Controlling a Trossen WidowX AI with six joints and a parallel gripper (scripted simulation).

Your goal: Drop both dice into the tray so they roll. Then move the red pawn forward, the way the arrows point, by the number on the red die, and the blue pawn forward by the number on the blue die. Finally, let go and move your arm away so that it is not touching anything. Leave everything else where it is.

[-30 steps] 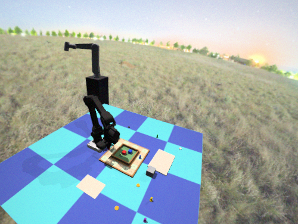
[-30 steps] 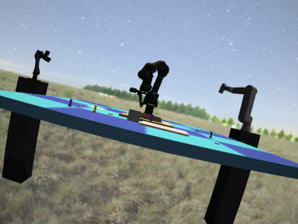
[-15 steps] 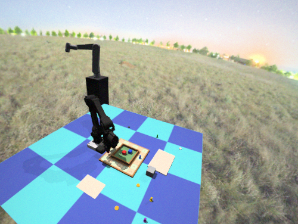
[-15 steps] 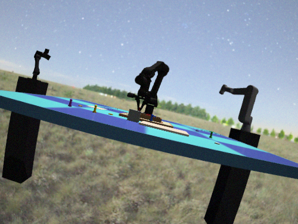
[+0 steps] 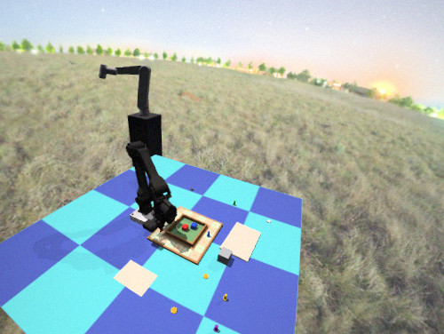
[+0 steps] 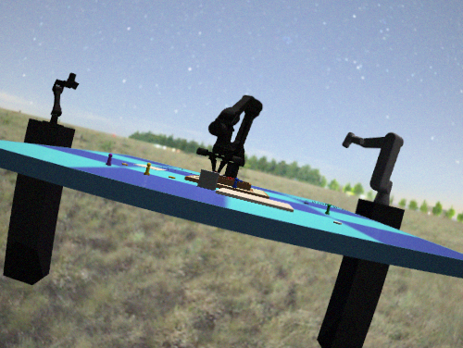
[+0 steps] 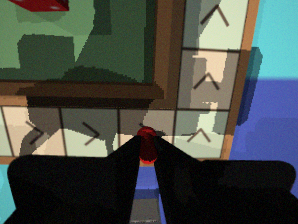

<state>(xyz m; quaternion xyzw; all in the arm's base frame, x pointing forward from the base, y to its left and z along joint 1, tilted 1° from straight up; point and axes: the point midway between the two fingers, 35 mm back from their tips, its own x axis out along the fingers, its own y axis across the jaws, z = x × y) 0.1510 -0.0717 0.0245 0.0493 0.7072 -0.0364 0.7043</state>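
The red pawn is 1 cm above my gripper tip. Also, from my gripper tip: green tray (12 cm ahead, 6 cm to the left, 2 cm below); then grey block (35 cm ahead, 2 cm to the right); then blue pawn (23 cm ahead, 7 cm to the left).
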